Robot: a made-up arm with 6 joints. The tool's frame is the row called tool. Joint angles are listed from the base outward. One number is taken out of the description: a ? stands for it. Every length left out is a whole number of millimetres.
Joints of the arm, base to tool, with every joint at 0 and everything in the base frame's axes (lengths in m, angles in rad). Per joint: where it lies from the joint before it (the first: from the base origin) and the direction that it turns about. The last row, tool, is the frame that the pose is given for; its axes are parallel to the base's.
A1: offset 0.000 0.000 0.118 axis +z
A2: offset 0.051 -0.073 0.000 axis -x
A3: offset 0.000 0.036 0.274 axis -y
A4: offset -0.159 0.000 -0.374 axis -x
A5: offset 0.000 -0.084 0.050 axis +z
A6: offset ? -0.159 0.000 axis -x
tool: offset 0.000 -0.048 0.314
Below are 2 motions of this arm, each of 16 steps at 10 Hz.
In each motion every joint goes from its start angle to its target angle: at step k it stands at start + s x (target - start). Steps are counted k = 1, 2, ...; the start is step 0. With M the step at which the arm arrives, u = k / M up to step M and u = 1 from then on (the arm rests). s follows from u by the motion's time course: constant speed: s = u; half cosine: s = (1 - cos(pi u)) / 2; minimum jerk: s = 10 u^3 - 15 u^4 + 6 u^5.
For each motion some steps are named. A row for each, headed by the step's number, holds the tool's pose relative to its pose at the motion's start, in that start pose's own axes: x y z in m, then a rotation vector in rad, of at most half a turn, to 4 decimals.
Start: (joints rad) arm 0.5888 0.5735 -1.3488 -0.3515 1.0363 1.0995
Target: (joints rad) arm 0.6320 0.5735 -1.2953 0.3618 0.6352 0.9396
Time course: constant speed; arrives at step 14
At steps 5, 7, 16:
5: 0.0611 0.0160 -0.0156 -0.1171 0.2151 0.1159
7: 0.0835 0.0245 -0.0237 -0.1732 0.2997 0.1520
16: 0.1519 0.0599 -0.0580 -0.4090 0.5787 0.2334

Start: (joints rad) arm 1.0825 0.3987 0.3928 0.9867 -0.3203 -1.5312
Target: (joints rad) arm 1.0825 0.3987 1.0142 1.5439 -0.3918 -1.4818
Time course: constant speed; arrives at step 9
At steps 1, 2, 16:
1: -0.0163 0.0314 -0.0059 -0.0526 -0.0689 0.0512
2: -0.0351 0.0620 -0.0149 -0.1058 -0.1402 0.0989
16: -0.1877 0.2402 -0.1750 -0.4878 -0.6932 0.3235

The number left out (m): 0.152
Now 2 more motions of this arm.
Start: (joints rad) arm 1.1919 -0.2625 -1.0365 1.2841 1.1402 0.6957
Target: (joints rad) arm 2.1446 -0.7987 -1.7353 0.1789 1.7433 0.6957
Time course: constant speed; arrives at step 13
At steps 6, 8, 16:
6: -0.3430 0.1054 -0.0963 -0.0153 -0.7337 0.5400
8: -0.4449 0.0696 -0.1619 0.0550 -0.9322 0.7605
16: -0.5891 -0.1559 -0.3247 0.4348 -1.2740 1.2962

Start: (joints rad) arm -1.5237 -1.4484 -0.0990 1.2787 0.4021 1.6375
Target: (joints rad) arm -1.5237 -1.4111 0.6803 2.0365 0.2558 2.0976
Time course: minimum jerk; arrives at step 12
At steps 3, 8, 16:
3: 0.0417 0.0274 -0.0063 -0.1312 0.0918 0.0216
8: 0.2326 0.1670 -0.2098 -0.9225 0.6801 0.3892
16: 0.2413 0.1817 -0.2993 -1.1237 0.8368 0.5834

